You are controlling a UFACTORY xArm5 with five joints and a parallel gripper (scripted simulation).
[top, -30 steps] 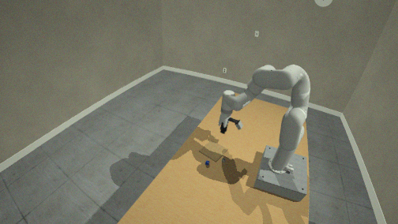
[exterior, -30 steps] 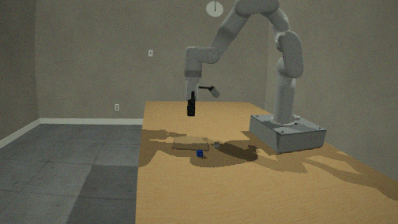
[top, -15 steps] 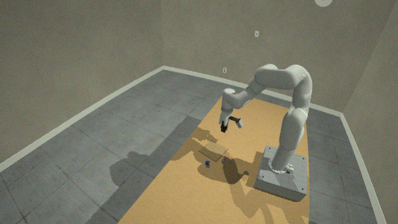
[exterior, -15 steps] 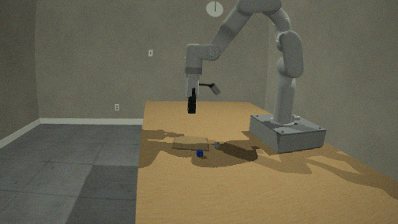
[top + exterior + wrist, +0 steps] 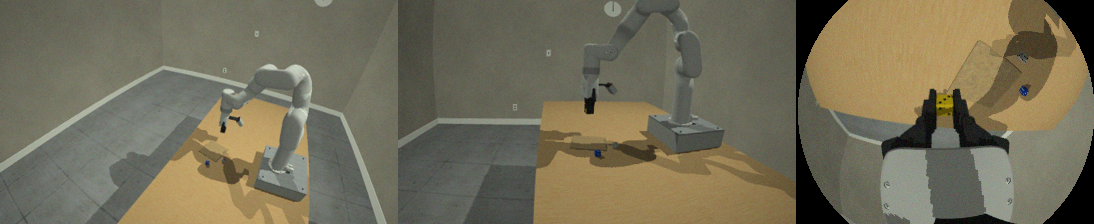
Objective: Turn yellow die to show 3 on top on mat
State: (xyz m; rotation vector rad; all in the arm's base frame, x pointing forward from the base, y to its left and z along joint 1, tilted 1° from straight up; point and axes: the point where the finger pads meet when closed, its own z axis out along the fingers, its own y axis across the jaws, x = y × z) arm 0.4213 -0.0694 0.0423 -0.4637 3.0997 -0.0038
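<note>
The tan mat lies 120 mm below my hand and 100 mm to the left of it. Round my hand: blue die 220 mm to the left, 110 mm below, 20 mm behind; yellow die 10 mm below, 10 mm ahead; grey die 150 mm to the left, 110 mm below, 100 mm behind.
</note>
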